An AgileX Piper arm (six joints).
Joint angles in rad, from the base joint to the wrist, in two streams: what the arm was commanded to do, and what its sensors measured. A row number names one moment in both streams.
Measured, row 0: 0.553 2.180 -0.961 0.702 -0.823 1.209
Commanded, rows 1 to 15: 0.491 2.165 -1.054 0.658 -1.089 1.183; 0.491 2.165 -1.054 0.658 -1.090 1.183; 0.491 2.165 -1.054 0.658 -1.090 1.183; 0.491 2.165 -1.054 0.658 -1.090 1.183; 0.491 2.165 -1.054 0.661 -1.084 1.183; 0.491 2.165 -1.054 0.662 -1.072 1.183; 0.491 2.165 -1.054 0.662 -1.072 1.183; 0.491 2.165 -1.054 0.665 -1.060 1.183; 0.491 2.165 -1.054 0.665 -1.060 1.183; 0.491 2.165 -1.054 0.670 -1.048 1.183; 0.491 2.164 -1.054 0.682 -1.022 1.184; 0.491 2.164 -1.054 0.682 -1.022 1.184; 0.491 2.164 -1.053 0.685 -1.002 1.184; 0.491 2.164 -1.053 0.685 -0.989 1.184; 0.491 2.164 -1.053 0.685 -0.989 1.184
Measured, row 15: 0.546 2.180 -0.976 0.727 -0.769 1.207
